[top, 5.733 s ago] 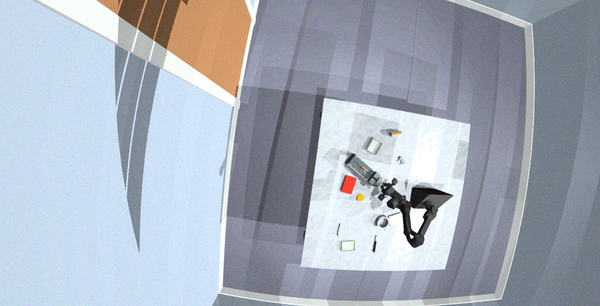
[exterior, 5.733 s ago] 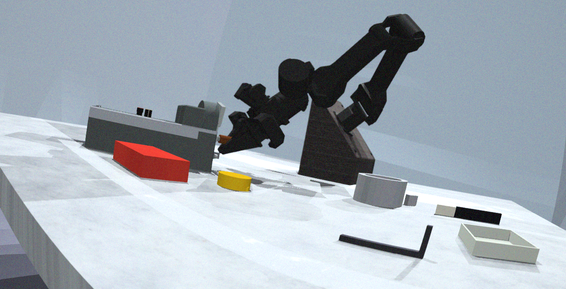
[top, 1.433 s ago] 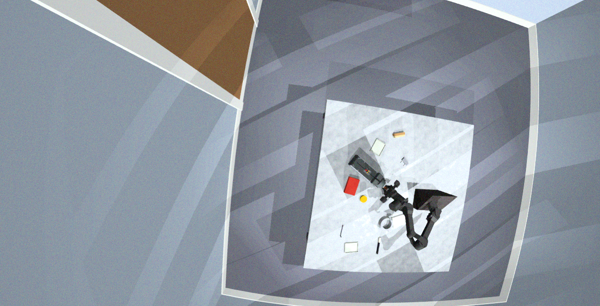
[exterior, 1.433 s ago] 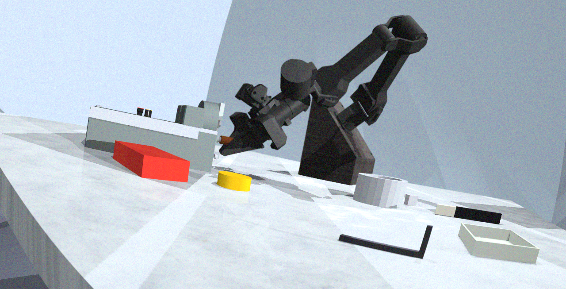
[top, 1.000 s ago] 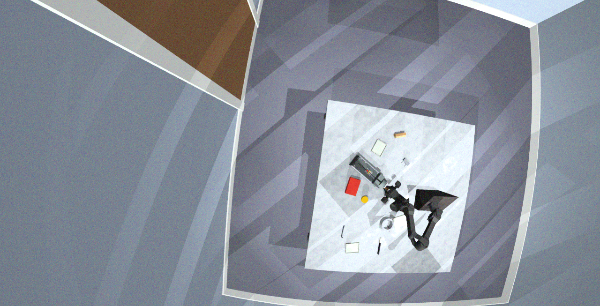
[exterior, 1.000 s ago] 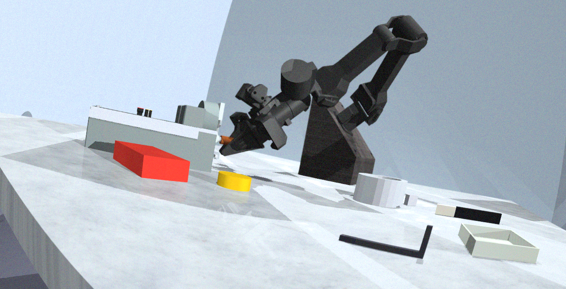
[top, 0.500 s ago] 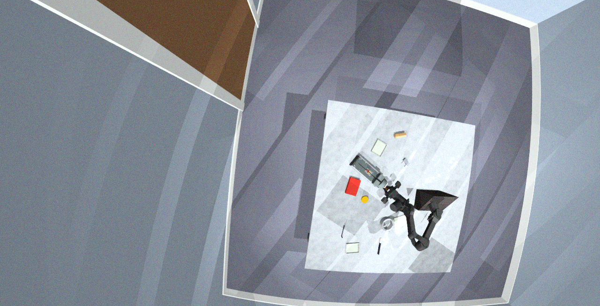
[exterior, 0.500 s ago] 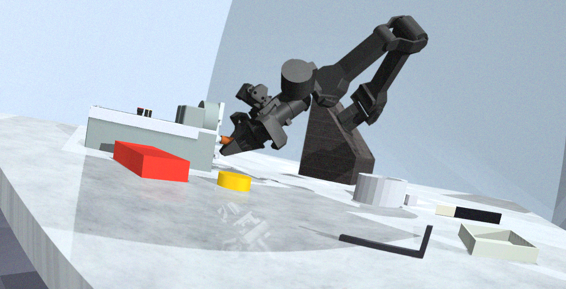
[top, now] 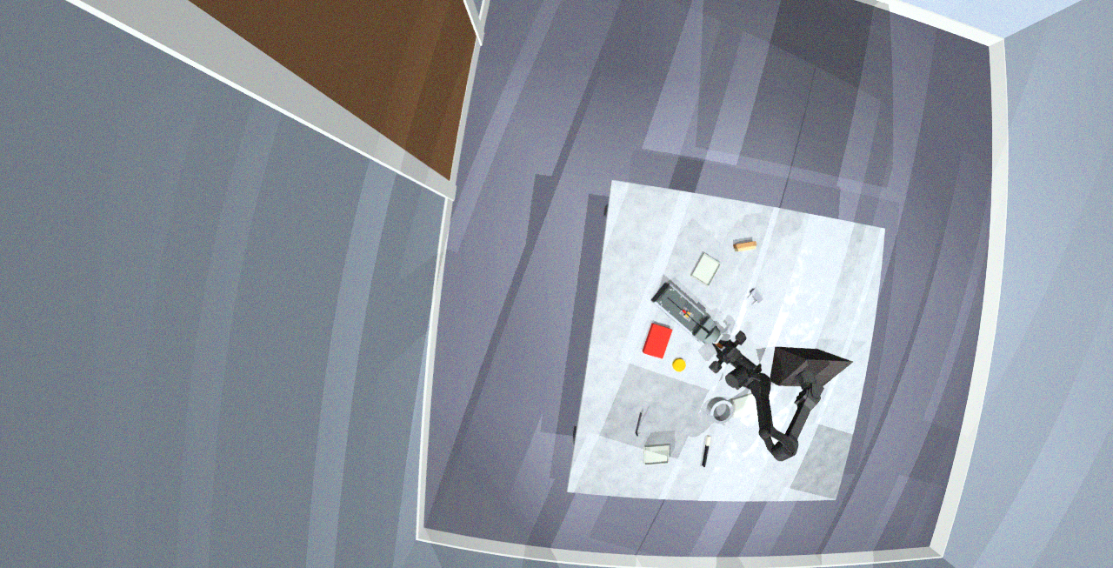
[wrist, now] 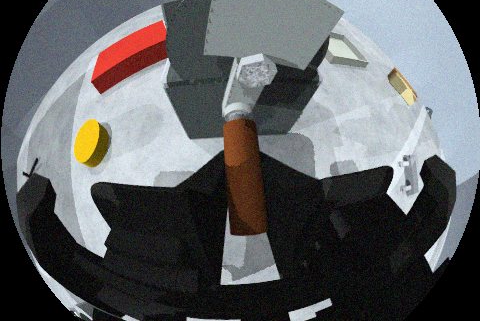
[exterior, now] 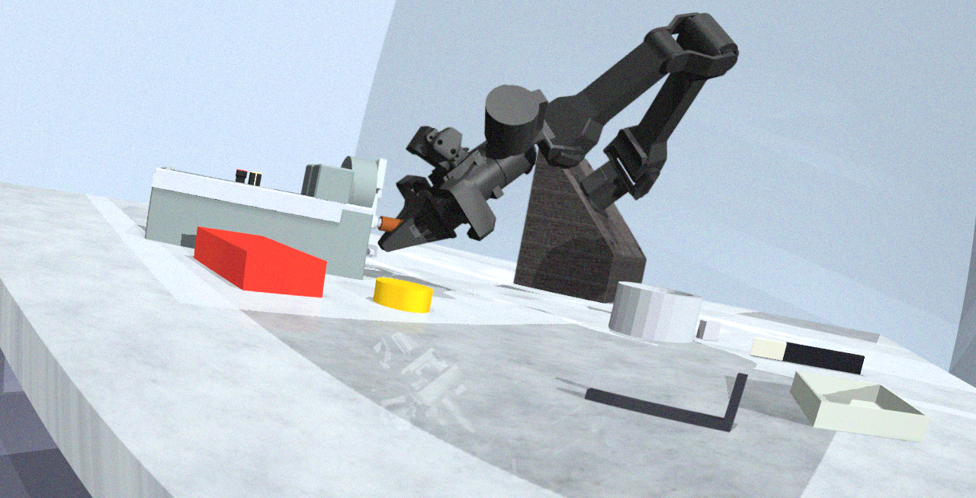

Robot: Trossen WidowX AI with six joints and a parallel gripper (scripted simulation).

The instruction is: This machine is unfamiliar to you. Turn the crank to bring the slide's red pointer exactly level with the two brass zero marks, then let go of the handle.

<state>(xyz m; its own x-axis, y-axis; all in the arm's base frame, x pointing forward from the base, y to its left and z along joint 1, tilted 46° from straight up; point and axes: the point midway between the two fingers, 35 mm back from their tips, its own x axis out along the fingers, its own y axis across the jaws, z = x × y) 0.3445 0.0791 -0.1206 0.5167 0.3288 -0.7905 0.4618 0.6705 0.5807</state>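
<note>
Now: gripper tip 3 cm below the brown handle, 2 cm past it and 1 cm to the right of it. Round my gripper tip: yellow disc 13 cm to the left, 10 cm ahead, 2 cm below; red pointer 16 cm ahead, 9 cm to the right, 5 cm above; black L-shaped bar 43 cm to the left, 19 cm ahead, 2 cm below.
</note>
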